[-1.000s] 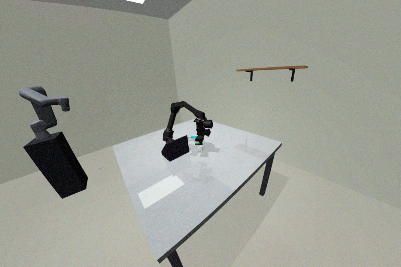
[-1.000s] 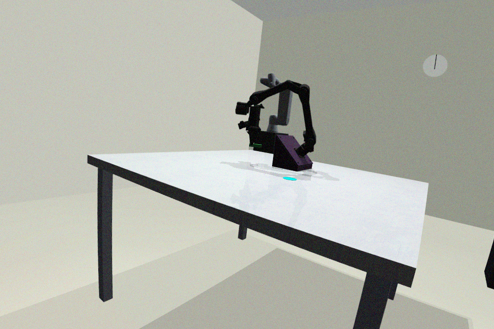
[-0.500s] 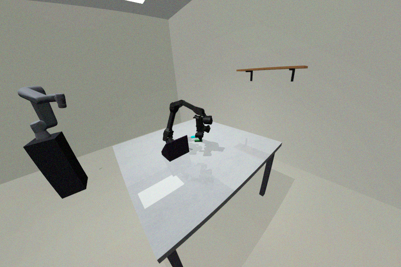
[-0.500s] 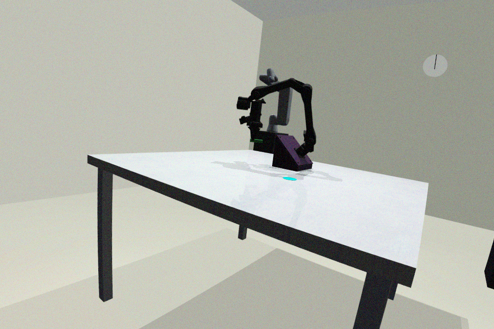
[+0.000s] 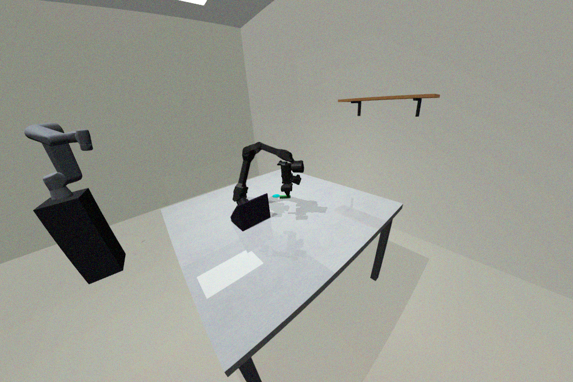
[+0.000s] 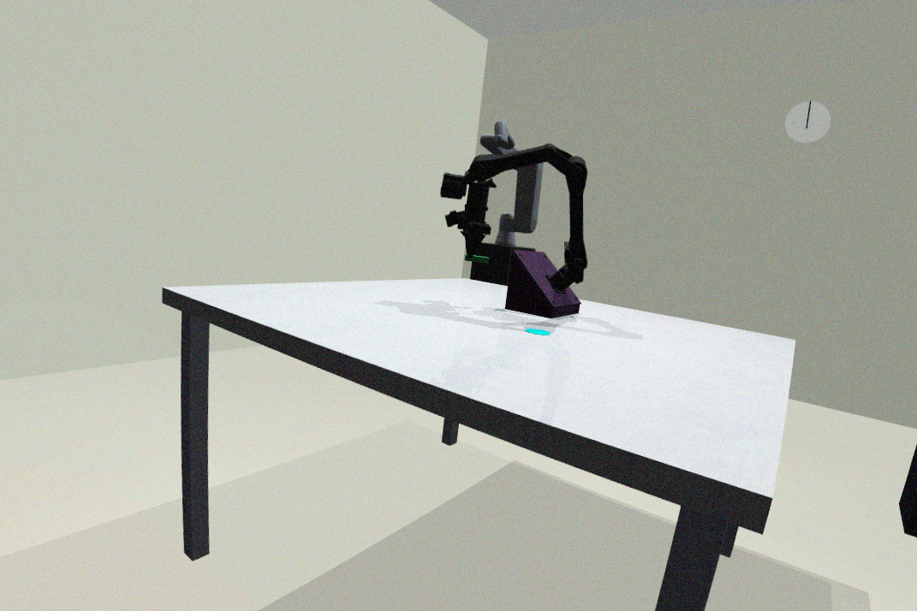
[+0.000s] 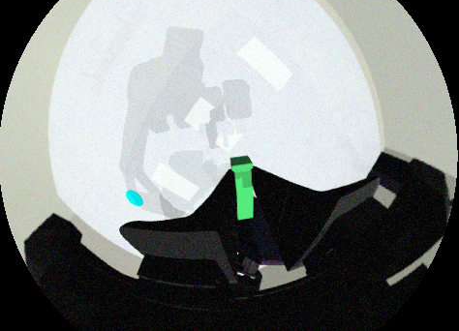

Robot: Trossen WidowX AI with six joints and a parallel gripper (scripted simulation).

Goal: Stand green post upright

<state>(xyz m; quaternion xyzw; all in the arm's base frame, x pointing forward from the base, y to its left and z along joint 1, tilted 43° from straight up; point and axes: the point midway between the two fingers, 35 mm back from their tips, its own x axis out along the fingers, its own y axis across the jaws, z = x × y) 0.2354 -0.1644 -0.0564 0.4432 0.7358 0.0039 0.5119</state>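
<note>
My gripper tip is 10 cm short of the cyan circle, 31 cm to the right of it and 14 cm above it. From my gripper tip the other things lie so: green post (2 cm behind, 1 cm to the left).
</note>
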